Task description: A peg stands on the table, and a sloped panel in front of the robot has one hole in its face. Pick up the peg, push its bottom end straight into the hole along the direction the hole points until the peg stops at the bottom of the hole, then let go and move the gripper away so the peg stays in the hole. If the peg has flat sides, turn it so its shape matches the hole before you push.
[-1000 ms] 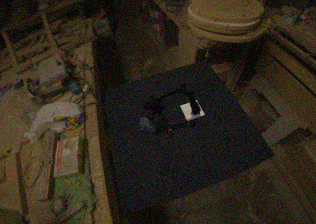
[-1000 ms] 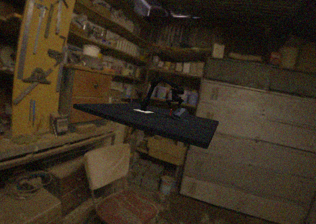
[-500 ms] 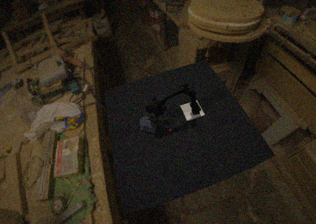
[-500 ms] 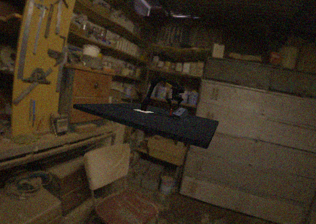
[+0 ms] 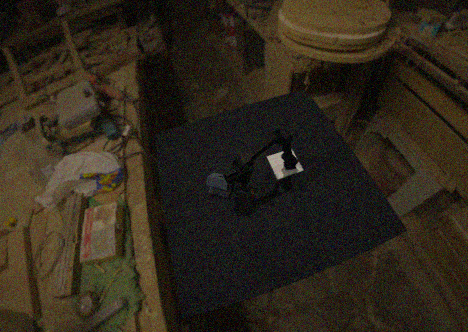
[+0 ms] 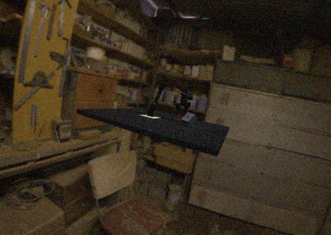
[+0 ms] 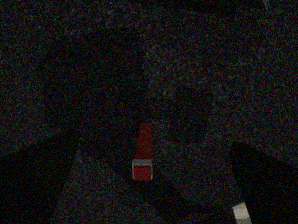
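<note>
Now: the red peg 30 mm behind my gripper tip, 20 mm to the left of it and 40 mm below it. From my gripper tip the other things lie so: grey sloped panel: 140 mm ahead, 90 mm to the right, 30 mm below.
</note>
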